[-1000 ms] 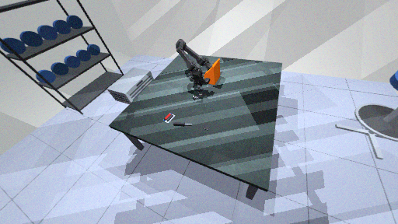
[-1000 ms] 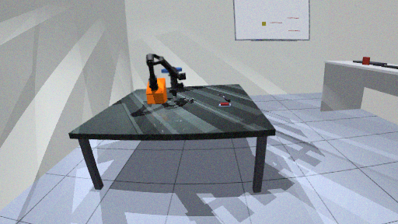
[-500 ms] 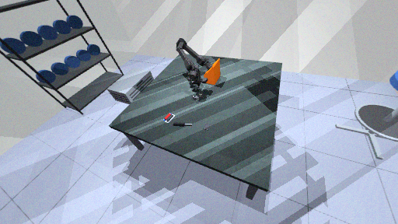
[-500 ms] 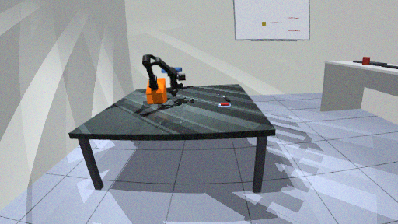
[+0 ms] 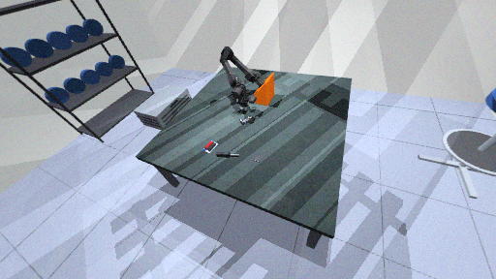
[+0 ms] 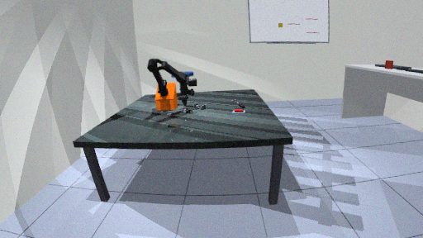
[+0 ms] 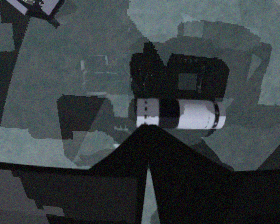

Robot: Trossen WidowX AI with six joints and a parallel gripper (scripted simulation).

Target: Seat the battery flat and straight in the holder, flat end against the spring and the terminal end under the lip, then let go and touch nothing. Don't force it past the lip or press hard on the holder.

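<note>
Right now the battery is 3 cm below my gripper tip and 2 cm to the right of it. From my gripper tip the other things lie so: small dark square: 42 cm ahead, 23 cm to the left, 4 cm below; then screwdriver: 44 cm ahead, 4 cm to the left, 3 cm below.
</note>
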